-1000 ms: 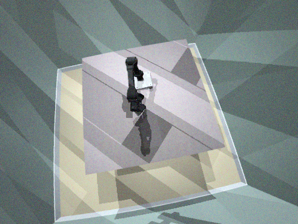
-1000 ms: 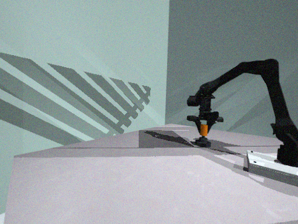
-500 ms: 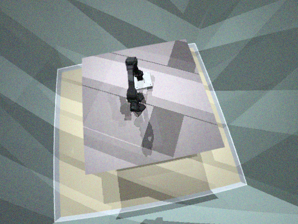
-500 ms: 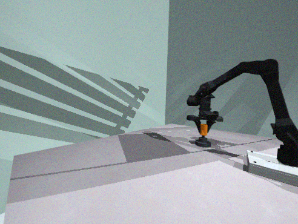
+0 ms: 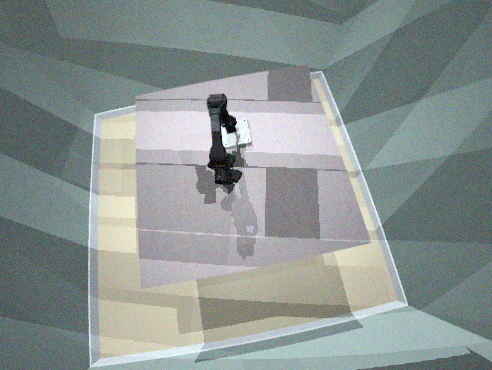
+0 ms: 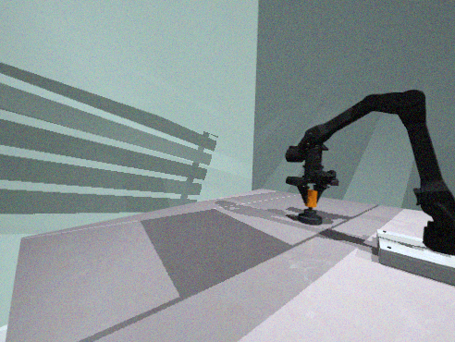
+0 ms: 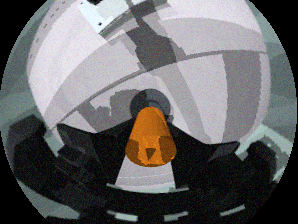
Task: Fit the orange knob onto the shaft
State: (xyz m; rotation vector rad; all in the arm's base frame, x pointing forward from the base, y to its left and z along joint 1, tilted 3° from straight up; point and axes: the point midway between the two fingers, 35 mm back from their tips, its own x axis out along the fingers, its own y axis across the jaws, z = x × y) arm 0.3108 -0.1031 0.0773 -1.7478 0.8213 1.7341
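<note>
My gripper tip is 20 mm below the orange knob. The rest, counted from my gripper tip: dark round pedestal (40 mm below).
</note>
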